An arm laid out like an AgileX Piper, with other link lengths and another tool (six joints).
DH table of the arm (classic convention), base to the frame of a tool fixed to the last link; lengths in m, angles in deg. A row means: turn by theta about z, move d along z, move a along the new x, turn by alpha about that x. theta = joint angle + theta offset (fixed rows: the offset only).
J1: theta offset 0, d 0.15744, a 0, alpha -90
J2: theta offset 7.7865, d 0, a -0.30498, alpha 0
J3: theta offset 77.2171, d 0, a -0.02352, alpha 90
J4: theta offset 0, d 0.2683, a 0, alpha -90
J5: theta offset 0, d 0, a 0, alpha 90
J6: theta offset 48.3, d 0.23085, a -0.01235, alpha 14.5
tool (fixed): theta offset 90, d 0.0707, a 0, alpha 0
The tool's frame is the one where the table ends.
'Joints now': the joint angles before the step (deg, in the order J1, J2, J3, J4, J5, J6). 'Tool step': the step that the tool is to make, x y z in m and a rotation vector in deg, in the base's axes. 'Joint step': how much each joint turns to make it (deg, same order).
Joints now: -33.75 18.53 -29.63 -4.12 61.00 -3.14
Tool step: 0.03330 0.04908 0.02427 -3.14 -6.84 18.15
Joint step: 18.15 -7.19 0.04 0.01 -0.35 0.00
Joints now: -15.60 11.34 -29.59 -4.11 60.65 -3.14
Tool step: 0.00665 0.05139 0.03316 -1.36 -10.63 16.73
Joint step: 16.79 -10.74 0.00 -0.02 0.06 0.00
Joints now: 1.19 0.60 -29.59 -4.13 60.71 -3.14
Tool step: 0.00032 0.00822 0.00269 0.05 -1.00 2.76
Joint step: 2.80 -1.02 0.07 -0.04 -0.05 0.05
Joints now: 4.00 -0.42 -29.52 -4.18 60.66 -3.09
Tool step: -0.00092 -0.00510 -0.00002 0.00 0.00 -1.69
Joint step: -1.69 -0.01 0.00 0.00 0.00 0.00
